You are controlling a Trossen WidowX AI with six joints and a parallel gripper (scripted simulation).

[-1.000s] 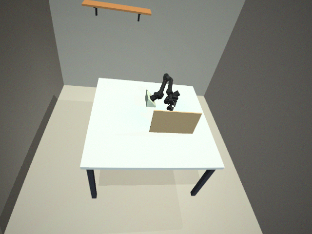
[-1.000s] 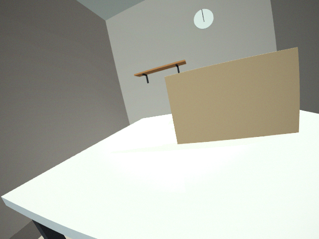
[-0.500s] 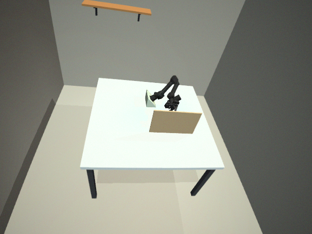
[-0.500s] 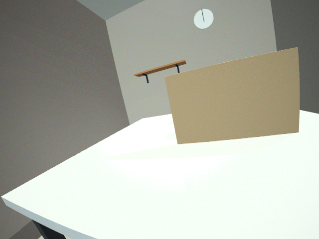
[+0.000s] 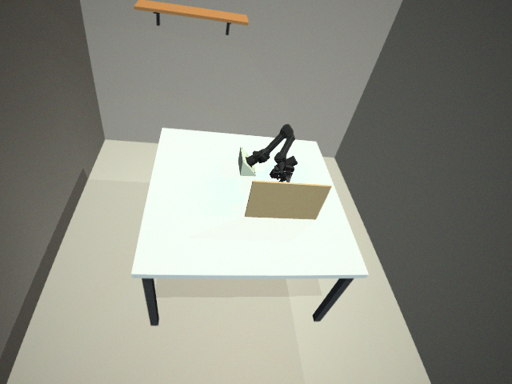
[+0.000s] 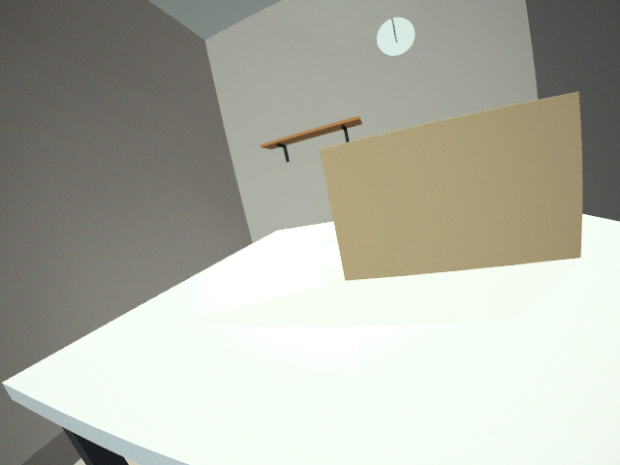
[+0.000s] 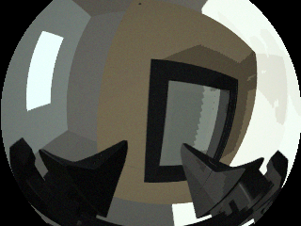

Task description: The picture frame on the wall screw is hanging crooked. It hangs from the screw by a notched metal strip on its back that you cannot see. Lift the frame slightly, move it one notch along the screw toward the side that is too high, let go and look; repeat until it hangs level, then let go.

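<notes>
Now: the picture frame 4 cm ahead of my gripper tip, 1 cm to the right of it and 5 cm below it. The rest, counted from my gripper tip: tan wall panel: 6 cm ahead, 6 cm below.
</notes>
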